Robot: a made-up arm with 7 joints. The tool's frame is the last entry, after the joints.
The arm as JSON. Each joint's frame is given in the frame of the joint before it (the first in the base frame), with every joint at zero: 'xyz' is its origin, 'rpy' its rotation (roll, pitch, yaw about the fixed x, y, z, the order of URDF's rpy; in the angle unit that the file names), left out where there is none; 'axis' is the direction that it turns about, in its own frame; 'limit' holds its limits. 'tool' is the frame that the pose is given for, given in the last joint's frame.
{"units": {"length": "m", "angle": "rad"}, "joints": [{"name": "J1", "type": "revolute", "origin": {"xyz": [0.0, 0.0, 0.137]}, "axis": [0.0, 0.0, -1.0], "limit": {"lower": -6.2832, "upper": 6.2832}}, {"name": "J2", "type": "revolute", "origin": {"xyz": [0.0, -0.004, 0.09]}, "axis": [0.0, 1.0, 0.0], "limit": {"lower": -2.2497, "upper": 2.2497}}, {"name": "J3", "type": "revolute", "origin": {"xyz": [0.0, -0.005, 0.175]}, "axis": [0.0, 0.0, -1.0], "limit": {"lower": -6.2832, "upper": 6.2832}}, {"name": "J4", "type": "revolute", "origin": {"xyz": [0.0, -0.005, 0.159]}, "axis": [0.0, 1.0, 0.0], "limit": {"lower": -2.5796, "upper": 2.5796}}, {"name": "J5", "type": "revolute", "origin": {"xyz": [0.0, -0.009, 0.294]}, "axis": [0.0, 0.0, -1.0], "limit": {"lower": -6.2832, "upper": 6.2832}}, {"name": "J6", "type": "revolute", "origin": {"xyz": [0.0, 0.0, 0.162]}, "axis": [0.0, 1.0, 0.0], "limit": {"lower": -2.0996, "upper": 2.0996}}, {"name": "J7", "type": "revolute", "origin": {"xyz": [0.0, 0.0, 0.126]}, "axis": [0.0, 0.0, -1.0], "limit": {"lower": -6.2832, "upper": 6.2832}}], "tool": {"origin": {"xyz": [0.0, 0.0, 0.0], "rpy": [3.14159, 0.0, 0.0]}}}
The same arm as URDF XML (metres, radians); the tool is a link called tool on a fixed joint. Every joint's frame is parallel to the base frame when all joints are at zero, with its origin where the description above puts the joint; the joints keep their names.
<robot name="arm">
  <link name="base_link"/>
  <link name="link1"/>
  <link name="link2"/>
  <link name="link3"/>
  <link name="link4"/>
  <link name="link5"/>
  <link name="link6"/>
  <link name="link7"/>
  <link name="tool"/>
  <joint name="J1" type="revolute">
    <parent link="base_link"/>
    <child link="link1"/>
    <origin xyz="0.0000 0.0000 0.1370"/>
    <axis xyz="0 0 -1"/>
    <limit lower="-6.2832" upper="6.2832"/>
  </joint>
  <joint name="J2" type="revolute">
    <parent link="link1"/>
    <child link="link2"/>
    <origin xyz="0.0000 -0.0040 0.0900"/>
    <axis xyz="0 1 0"/>
    <limit lower="-2.2497" upper="2.2497"/>
  </joint>
  <joint name="J3" type="revolute">
    <parent link="link2"/>
    <child link="link3"/>
    <origin xyz="0.0000 -0.0050 0.1750"/>
    <axis xyz="0 0 -1"/>
    <limit lower="-6.2832" upper="6.2832"/>
  </joint>
  <joint name="J4" type="revolute">
    <parent link="link3"/>
    <child link="link4"/>
    <origin xyz="0.0000 -0.0050 0.1590"/>
    <axis xyz="0 1 0"/>
    <limit lower="-2.5796" upper="2.5796"/>
  </joint>
  <joint name="J5" type="revolute">
    <parent link="link4"/>
    <child link="link5"/>
    <origin xyz="0.0000 -0.0090 0.2940"/>
    <axis xyz="0 0 -1"/>
    <limit lower="-6.2832" upper="6.2832"/>
  </joint>
  <joint name="J6" type="revolute">
    <parent link="link5"/>
    <child link="link6"/>
    <origin xyz="0.0000 0.0000 0.1620"/>
    <axis xyz="0 1 0"/>
    <limit lower="-2.0996" upper="2.0996"/>
  </joint>
  <joint name="J7" type="revolute">
    <parent link="link6"/>
    <child link="link7"/>
    <origin xyz="0.0000 0.0000 0.1260"/>
    <axis xyz="0 0 -1"/>
    <limit lower="-6.2832" upper="6.2832"/>
  </joint>
  <joint name="tool_fixed" type="fixed">
    <parent link="link7"/>
    <child link="tool"/>
    <origin xyz="0.0000 0.0000 0.0000" rpy="3.1416 0.0000 0.0000"/>
  </joint>
</robot>

